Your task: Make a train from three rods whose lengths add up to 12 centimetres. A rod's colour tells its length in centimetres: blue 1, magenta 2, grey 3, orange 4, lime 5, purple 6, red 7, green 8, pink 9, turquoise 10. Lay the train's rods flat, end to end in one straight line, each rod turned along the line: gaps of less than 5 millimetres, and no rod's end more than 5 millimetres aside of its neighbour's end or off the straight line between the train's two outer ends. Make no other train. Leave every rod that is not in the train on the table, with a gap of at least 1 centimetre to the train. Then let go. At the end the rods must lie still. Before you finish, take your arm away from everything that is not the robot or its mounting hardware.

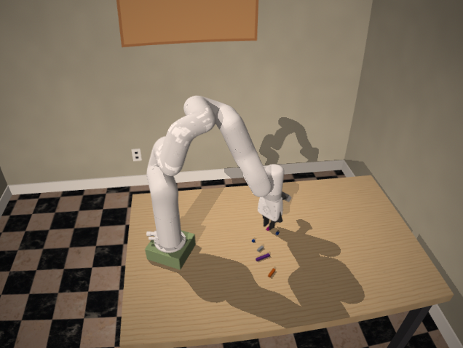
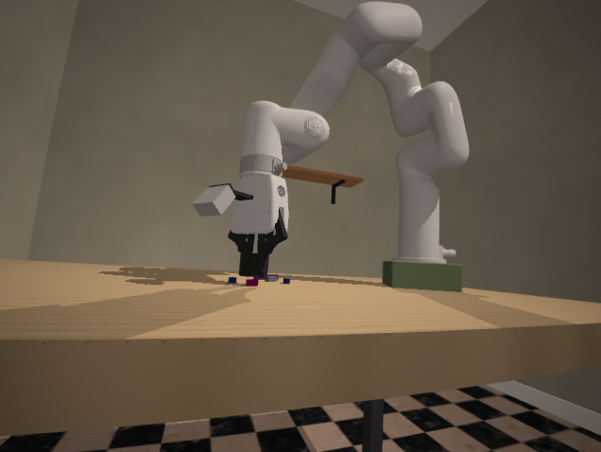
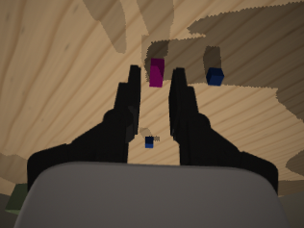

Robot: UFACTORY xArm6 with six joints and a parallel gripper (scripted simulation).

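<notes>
Right now my hand is 30 mm above the magenta rod. From my hand the other things lie so: grey rod (120 mm to the right, 40 mm behind, 30 mm below); orange rod (250 mm to the right, 30 mm below, 10 mm behind); purple rod (170 mm to the right, 40 mm behind, 30 mm below).
</notes>
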